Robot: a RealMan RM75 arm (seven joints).
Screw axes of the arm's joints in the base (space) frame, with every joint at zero. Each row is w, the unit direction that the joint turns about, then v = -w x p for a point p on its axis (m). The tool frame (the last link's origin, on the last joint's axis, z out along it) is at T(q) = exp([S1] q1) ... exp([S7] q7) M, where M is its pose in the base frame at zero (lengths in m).
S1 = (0, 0, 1, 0, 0, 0)
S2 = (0, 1, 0, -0.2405, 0, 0)
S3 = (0, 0, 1, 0, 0, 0)
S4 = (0, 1, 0, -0.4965, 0, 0)
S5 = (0, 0, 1, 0, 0, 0)
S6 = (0, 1, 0, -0.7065, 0, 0)
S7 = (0, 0, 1, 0, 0, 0)
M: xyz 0 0 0.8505 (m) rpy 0 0 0 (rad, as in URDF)
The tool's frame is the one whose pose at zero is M.
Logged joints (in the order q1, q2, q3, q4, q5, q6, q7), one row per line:
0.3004 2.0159 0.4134 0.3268 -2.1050 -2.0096 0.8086
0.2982 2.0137 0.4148 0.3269 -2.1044 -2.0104 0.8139
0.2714 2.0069 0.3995 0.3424 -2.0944 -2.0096 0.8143
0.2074 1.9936 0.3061 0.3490 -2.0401 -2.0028 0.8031
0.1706 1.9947 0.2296 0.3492 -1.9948 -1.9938 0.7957
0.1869 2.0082 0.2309 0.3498 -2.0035 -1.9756 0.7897
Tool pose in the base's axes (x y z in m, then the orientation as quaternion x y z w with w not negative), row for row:
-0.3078 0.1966 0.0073 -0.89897 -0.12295 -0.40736 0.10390
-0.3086 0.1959 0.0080 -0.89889 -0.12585 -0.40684 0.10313
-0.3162 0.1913 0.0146 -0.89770 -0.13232 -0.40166 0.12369
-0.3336 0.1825 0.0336 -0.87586 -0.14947 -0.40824 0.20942
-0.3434 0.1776 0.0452 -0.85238 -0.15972 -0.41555 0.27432
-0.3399 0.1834 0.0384 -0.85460 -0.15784 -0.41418 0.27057
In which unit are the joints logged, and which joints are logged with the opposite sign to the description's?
The joints are logged in radians. Opposite sign: q1, q2, q5, q6, q7.
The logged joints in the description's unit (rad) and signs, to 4 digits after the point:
-0.3004 -2.0159 0.4134 0.3268 2.1050 2.0096 -0.8086
-0.2982 -2.0137 0.4148 0.3269 2.1044 2.0104 -0.8139
-0.2714 -2.0069 0.3995 0.3424 2.0944 2.0096 -0.8143
-0.2074 -1.9936 0.3061 0.3490 2.0401 2.0028 -0.8031
-0.1706 -1.9947 0.2296 0.3492 1.9948 1.9938 -0.7957
-0.1869 -2.0082 0.2309 0.3498 2.0035 1.9756 -0.7897

